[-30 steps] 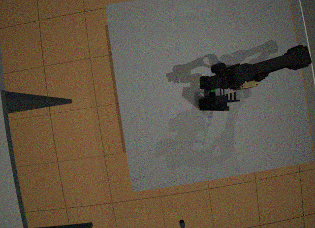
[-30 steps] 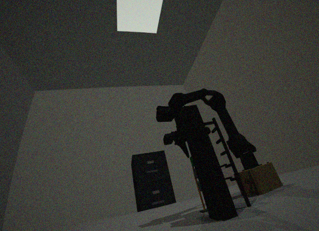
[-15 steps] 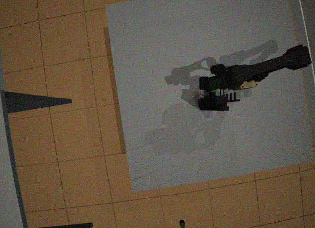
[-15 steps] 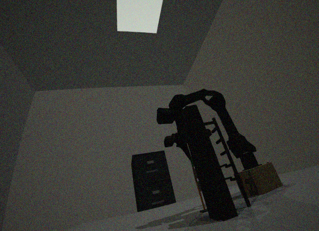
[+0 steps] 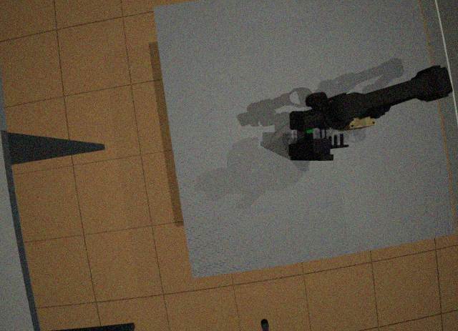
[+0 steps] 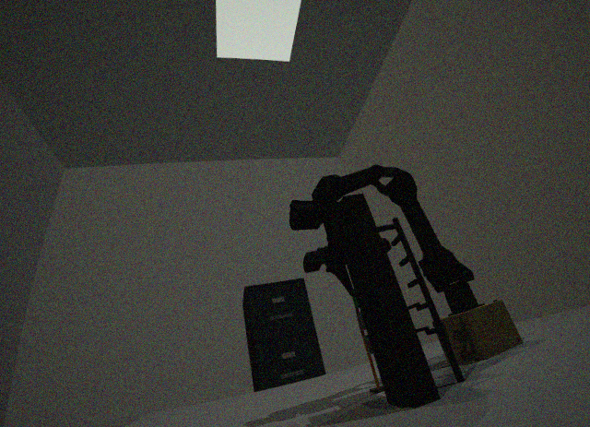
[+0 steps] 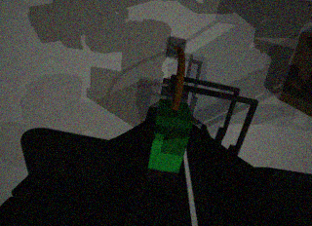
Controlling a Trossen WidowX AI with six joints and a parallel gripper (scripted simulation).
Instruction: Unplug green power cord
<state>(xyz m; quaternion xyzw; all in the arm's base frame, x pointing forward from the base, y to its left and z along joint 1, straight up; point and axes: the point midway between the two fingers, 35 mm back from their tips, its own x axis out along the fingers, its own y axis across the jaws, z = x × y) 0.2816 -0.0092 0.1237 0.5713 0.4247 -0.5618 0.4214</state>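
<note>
My gripper tip is now 1 cm short of the green plug and 3 cm to the right of it.
</note>
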